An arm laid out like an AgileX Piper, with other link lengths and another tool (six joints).
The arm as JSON. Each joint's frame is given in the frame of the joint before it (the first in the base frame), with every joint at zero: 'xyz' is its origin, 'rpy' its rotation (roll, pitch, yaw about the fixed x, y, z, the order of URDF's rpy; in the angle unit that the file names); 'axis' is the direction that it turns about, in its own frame. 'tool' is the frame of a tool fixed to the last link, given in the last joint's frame.
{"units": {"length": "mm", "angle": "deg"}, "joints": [
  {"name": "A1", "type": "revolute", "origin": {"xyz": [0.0, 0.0, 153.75], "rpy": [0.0, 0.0, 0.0]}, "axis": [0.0, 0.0, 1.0]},
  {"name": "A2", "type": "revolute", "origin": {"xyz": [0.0, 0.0, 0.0], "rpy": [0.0, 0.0, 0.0]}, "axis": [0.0, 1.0, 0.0]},
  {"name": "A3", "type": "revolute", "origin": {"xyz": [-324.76, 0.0, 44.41], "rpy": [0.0, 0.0, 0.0]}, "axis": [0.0, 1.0, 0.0]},
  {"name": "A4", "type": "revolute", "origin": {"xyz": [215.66, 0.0, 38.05], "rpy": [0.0, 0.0, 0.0]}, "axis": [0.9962, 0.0, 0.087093]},
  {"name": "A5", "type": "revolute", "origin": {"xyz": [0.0, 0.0, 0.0], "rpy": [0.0, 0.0, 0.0]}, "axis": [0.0, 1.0, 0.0]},
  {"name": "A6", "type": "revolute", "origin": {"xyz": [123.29, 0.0, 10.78], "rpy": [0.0, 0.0, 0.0]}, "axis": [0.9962, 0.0, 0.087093]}
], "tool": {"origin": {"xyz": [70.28, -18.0, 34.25], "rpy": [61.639, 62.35, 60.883]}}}
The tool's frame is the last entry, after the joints.
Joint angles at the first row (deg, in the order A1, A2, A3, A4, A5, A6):
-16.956 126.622 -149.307 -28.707 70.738 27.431
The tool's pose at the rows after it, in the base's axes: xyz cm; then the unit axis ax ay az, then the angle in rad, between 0 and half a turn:
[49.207 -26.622 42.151 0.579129 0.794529 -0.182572 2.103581]
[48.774 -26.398 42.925 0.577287 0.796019 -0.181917 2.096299]
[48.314 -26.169 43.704 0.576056 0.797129 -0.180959 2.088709]
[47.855 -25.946 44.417 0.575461 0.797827 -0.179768 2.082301]
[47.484 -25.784 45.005 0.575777 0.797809 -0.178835 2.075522]
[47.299 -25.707 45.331 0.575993 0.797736 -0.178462 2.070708]
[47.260 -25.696 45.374 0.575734 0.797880 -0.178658 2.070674]
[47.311 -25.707 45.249 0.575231 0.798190 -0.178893 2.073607]
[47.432 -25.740 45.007 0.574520 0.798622 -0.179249 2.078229]
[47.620 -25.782 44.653 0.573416 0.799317 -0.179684 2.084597]
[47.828 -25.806 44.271 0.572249 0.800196 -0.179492 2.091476]
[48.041 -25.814 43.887 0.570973 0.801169 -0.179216 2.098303]
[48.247 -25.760 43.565 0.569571 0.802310 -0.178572 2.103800]
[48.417 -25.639 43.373 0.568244 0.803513 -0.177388 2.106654]
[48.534 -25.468 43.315 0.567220 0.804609 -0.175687 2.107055]
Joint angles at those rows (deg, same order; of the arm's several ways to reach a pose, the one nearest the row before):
-16.909 125.880 -149.224 -28.559 71.081 26.885
-16.851 124.921 -149.162 -28.410 71.436 26.315
-16.793 123.930 -149.069 -28.263 71.783 25.826
-16.735 122.990 -148.979 -28.115 72.165 25.431
-16.691 122.244 -148.913 -28.058 72.393 25.232
-16.668 121.867 -148.897 -28.058 72.452 25.142
-16.668 121.797 -148.875 -28.058 72.490 25.087
-16.666 121.905 -148.854 -28.040 72.534 25.062
-16.668 122.145 -148.831 -28.019 72.550 25.060
-16.661 122.504 -148.797 -27.991 72.546 25.062
-16.648 122.886 -148.776 -27.895 72.551 25.059
-16.617 123.262 -148.742 -27.802 72.549 25.061
-16.520 123.573 -148.711 -27.721 72.548 25.076
-16.365 123.760 -148.702 -27.646 72.545 25.099
-16.174 123.807 -148.700 -27.571 72.547 25.138

